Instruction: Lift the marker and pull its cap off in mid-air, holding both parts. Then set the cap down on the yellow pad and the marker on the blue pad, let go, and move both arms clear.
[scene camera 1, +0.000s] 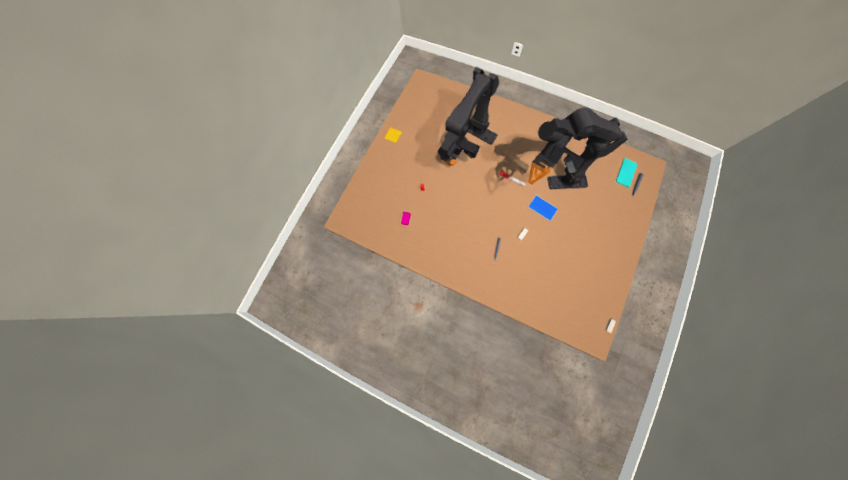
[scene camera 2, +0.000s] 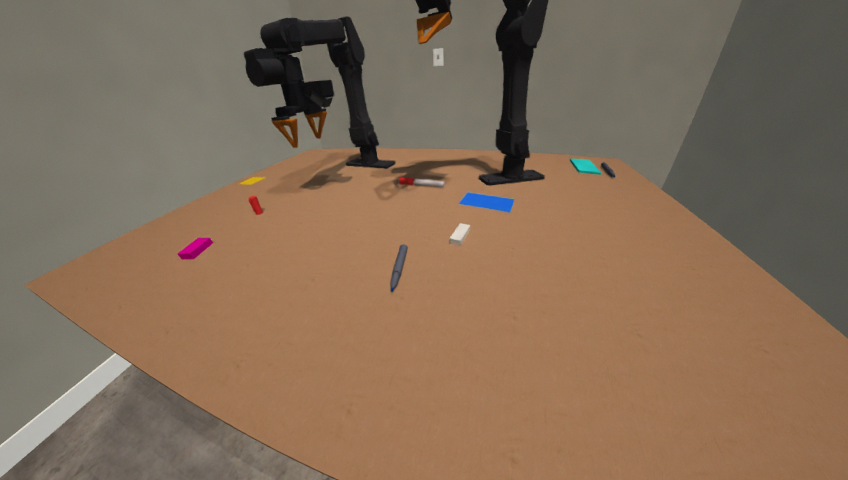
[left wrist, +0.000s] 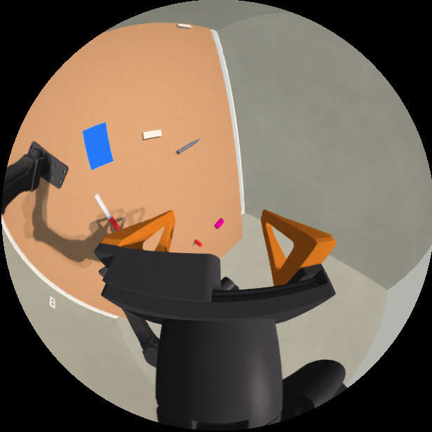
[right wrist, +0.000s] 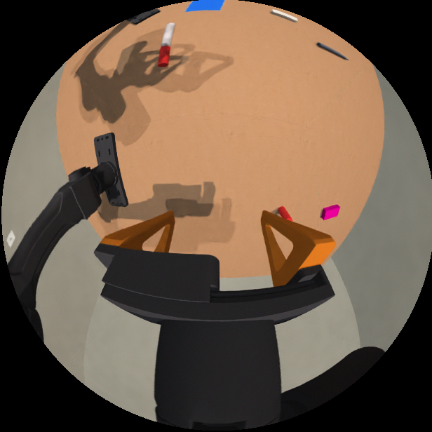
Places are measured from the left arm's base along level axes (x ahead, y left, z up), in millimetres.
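Where they show: left gripper, fingertip midpoint: (scene camera 1: 532, 180) (scene camera 2: 410, 18); right gripper, fingertip midpoint: (scene camera 1: 453, 156) (scene camera 2: 307, 142); left arm's base at its link origin: (scene camera 1: 567, 182) (scene camera 2: 511, 178); right arm's base at its link origin: (scene camera 1: 478, 131) (scene camera 2: 370, 164).
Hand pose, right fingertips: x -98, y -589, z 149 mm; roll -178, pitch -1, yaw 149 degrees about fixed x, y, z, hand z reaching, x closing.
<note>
Each offset is from my right fingertips to the top centre of the thing.
The marker @(dx +68, dy +306, dz -129 mm) (scene camera 1: 517, 180) (scene camera 2: 429, 182) (left wrist: 102, 206) (right wrist: 168, 34) lies on the table, white-bodied, with its red cap @(dx +43, dy +267, dz -128 mm) (scene camera 1: 504, 174) (scene camera 2: 406, 181) (left wrist: 114, 223) (right wrist: 164, 56) on one end. The yellow pad @(dx -247, dy -313, dz -149 mm) (scene camera 1: 392, 135) (scene camera 2: 252, 180) lies at the table's left side in scene camera 1. The blue pad @(dx +229, dy +442, dz -149 mm) (scene camera 1: 542, 208) (scene camera 2: 486, 202) (left wrist: 98, 146) (right wrist: 206, 5) lies near the marker's white end. My left gripper (scene camera 2: 422, 41) (left wrist: 217, 214) is open and empty, high above the table. My right gripper (scene camera 2: 306, 142) (right wrist: 217, 215) is open and empty, above the table to the left of the marker in scene camera 2.
A small red cylinder @(dx +93, dy -161, dz -101 mm) (scene camera 1: 422, 187) (scene camera 2: 255, 205) and a magenta block @(dx +248, dy -252, dz -134 mm) (scene camera 1: 405, 218) (scene camera 2: 195, 248) lie at the left. A white block @(dx +361, dy +322, dz -137 mm) (scene camera 1: 523, 233) (scene camera 2: 460, 233) and a grey pen @(dx +429, dy +189, dz -135 mm) (scene camera 1: 497, 248) (scene camera 2: 399, 266) lie beyond the blue pad. A teal block @(dx +60, dy +913, dz -141 mm) (scene camera 1: 626, 172) (scene camera 2: 584, 165) lies near another dark pen @(dx +133, dy +951, dz -131 mm) (scene camera 1: 637, 184) (scene camera 2: 607, 169).
</note>
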